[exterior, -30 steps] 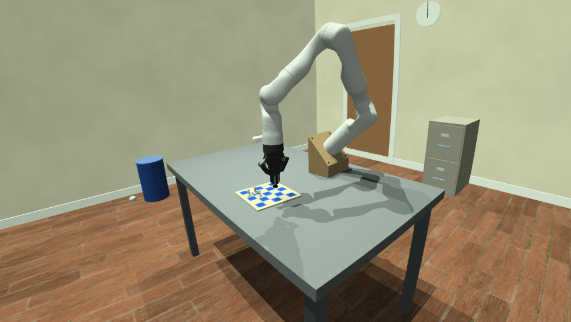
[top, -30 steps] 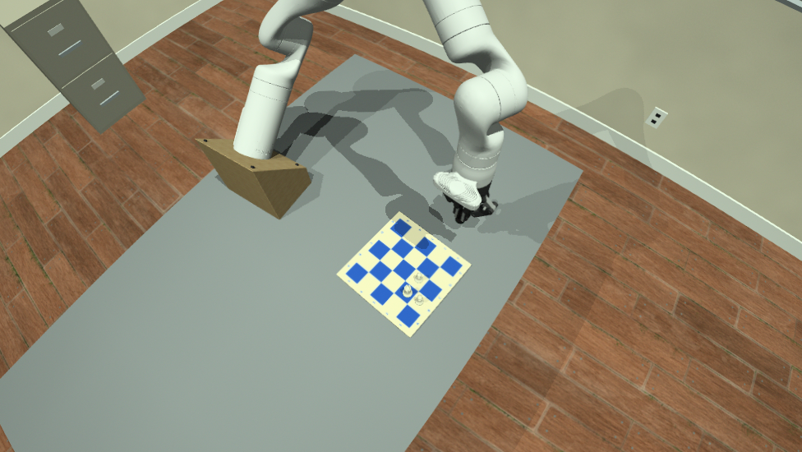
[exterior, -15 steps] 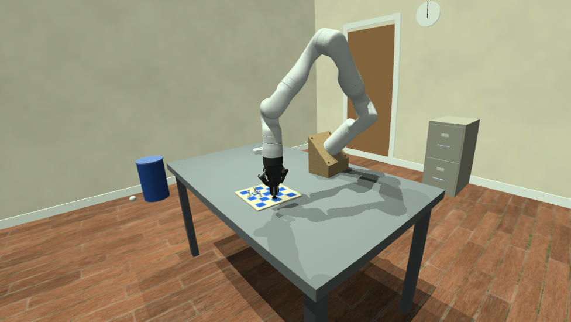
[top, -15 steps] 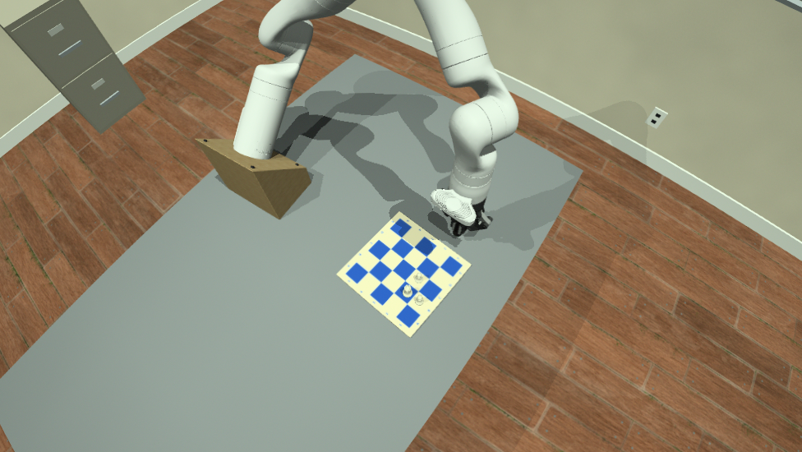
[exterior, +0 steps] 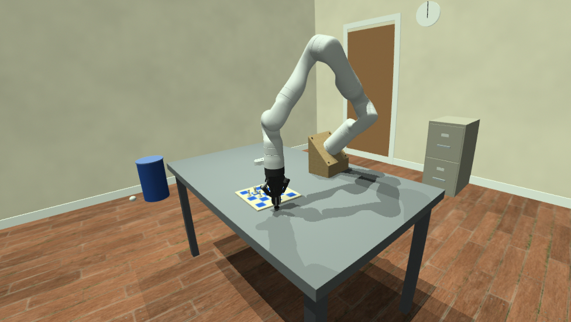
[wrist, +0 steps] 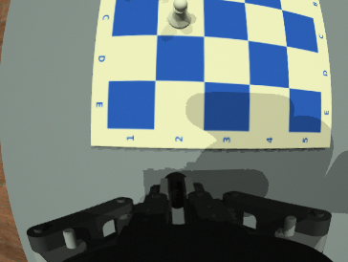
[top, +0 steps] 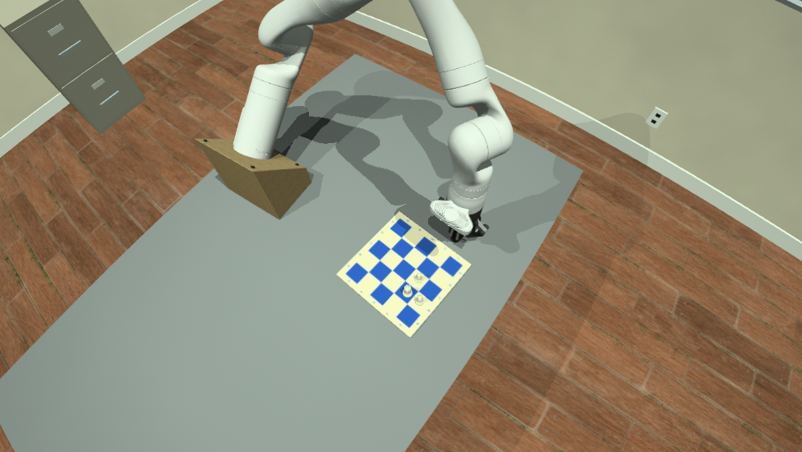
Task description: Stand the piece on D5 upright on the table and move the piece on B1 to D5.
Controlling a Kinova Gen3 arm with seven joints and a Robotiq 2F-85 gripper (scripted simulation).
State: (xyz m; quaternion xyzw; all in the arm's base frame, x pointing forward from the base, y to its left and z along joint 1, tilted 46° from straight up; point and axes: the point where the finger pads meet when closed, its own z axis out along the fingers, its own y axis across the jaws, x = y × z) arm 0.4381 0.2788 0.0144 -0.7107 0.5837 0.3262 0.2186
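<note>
Right now the black pawn is 1 cm below my hand. Also, from my hand: chessboard 3 cm behind, 14 cm to the right, 4 cm below.
</note>
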